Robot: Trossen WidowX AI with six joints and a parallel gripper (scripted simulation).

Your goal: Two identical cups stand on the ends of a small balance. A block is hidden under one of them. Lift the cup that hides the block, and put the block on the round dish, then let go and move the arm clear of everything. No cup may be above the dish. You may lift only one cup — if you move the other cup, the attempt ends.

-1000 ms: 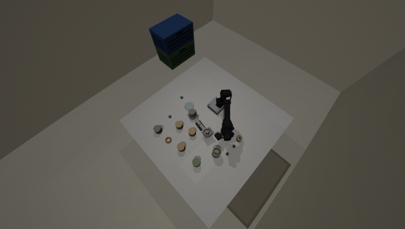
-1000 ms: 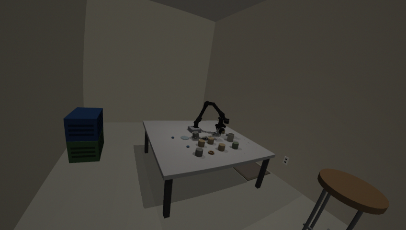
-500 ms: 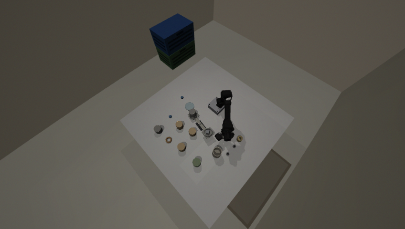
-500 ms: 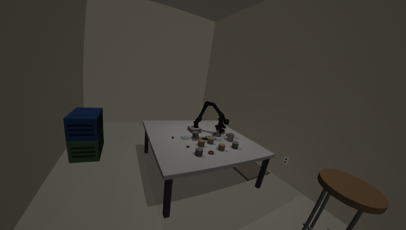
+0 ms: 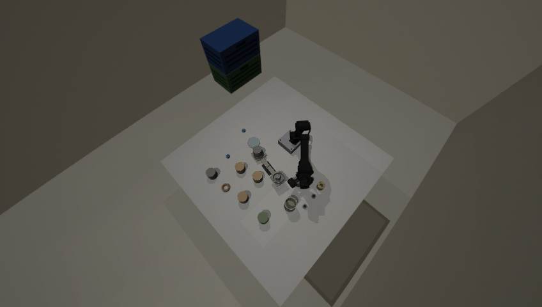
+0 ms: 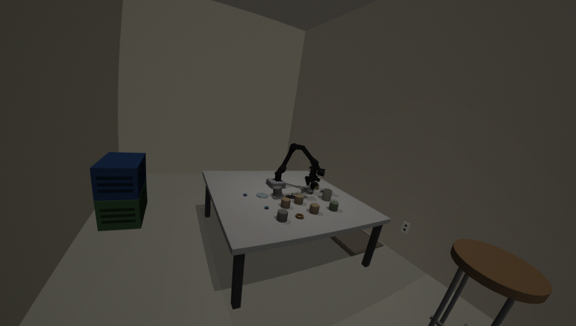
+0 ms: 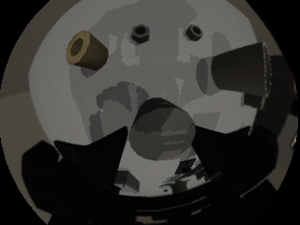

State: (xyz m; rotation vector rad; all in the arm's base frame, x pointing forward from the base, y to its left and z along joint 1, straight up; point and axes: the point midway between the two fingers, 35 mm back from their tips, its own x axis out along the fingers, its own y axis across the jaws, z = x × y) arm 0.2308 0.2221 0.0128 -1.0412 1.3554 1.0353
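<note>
Right now the balance is 24 cm to the right of my gripper tip, 7 cm ahead of it and 1 cm below it.
</note>
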